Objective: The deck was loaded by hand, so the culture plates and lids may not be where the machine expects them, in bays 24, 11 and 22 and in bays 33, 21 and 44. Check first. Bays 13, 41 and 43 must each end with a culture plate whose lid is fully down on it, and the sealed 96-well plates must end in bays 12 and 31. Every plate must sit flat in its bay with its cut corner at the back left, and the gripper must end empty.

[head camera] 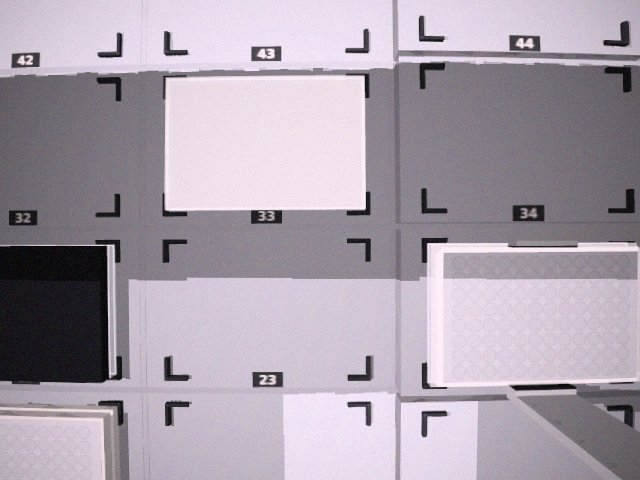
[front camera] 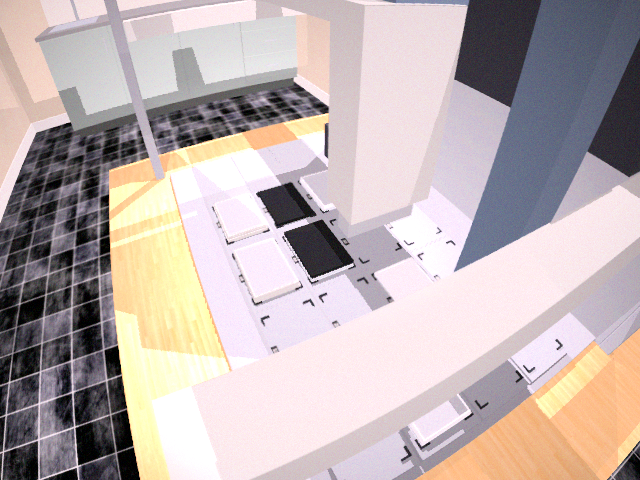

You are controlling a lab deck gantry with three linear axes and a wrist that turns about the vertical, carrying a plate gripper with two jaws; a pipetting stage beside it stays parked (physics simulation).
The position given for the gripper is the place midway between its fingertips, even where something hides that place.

In view: the gripper (head camera: 537, 314), a dark lid (front camera: 285, 204), a white lid (head camera: 233, 143), a dark lid (head camera: 61, 292), a grey back wall (front camera: 475, 122) and a bay 13 (head camera: 216, 429).
The white lid also shows in the front camera view (front camera: 399, 280). The bay 13 also shows in the front camera view (front camera: 291, 323).
